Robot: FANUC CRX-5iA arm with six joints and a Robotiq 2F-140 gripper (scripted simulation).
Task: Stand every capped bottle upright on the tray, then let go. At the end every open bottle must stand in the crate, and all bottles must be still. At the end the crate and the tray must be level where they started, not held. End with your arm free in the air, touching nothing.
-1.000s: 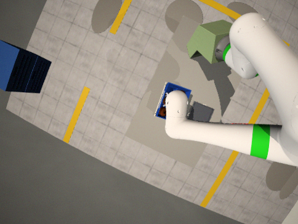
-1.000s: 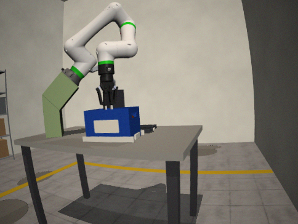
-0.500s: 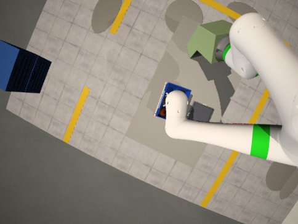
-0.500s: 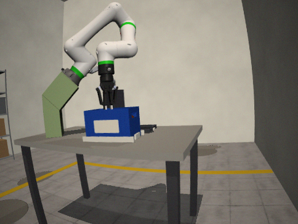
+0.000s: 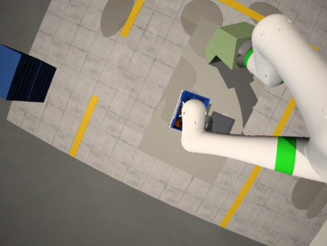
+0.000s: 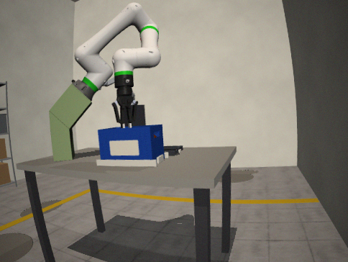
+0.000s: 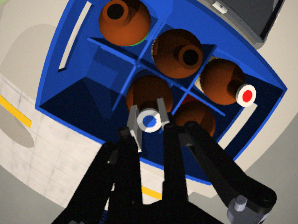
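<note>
The bottle is 70 mm below my hand. Also, from my hand: crate: 80 mm below, 40 mm to the left, 20 mm behind; tray: 320 mm to the left, 150 mm below, 100 mm behind.
</note>
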